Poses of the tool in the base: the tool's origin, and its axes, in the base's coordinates. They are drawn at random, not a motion.
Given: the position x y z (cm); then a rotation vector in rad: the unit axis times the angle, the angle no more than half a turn.
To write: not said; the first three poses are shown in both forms.
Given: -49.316, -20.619, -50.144, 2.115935, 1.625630, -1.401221
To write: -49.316, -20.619, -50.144; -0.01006, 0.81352, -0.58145; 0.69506, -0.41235, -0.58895; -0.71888, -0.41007, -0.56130
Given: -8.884, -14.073, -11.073, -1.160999, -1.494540, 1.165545
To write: -8.884, -14.073, -11.073; -0.16826, 0.14744, -0.97465; 0.98121, 0.11980, -0.15127; 0.09446, -0.98179, -0.16482
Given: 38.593, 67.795, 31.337, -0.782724, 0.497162, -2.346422
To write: 38.593, 67.795, 31.337; -0.64004, 0.42837, 0.63785; -0.65024, -0.74423, -0.15266; 0.40931, -0.51247, 0.75488
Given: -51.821, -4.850, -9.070, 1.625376, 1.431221, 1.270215
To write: -51.821, -4.850, -9.070; -0.04999, 0.36861, 0.92824; 0.96545, -0.22016, 0.13942; 0.25575, 0.90314, -0.34487
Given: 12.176, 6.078, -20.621, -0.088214, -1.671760, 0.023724
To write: 12.176, 6.078, -20.621; -0.10021, 0.04395, -0.99400; 0.07214, 0.99672, 0.03680; 0.99235, -0.06802, -0.10305
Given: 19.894, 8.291, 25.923, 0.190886, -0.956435, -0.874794
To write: 19.894, 8.291, 25.923; 0.27347, 0.56620, -0.77758; -0.72411, 0.65330, 0.22105; 0.63315, 0.50260, 0.58865
